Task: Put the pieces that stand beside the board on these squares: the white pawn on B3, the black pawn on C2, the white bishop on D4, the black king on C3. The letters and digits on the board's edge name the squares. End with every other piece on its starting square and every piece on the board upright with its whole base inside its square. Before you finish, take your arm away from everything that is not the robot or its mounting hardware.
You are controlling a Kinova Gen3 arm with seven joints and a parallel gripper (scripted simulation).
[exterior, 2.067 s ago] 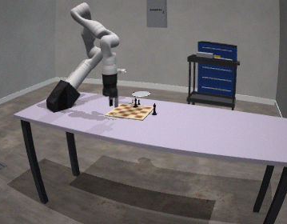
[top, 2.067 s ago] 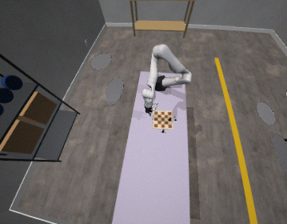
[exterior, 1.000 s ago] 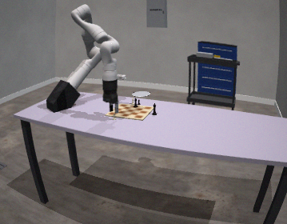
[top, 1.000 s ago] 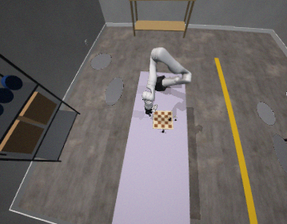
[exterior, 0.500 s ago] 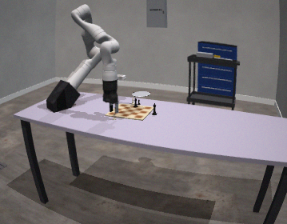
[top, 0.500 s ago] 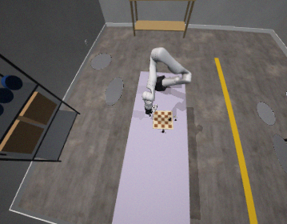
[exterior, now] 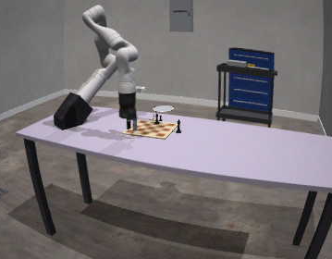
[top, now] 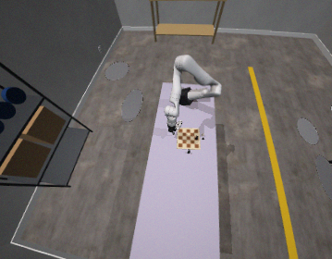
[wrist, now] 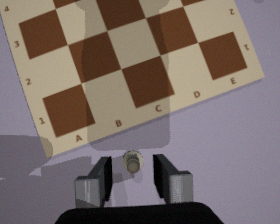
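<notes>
Right now my hand is 4 cm above the white pawn. From my hand the other things lie so: chessboard: 14 cm to the left, 5 cm below, 1 cm ahead; then black king: 18 cm to the left, 14 cm ahead, 3 cm below; then white bishop: 27 cm to the left, 6 cm behind, 4 cm below.
</notes>
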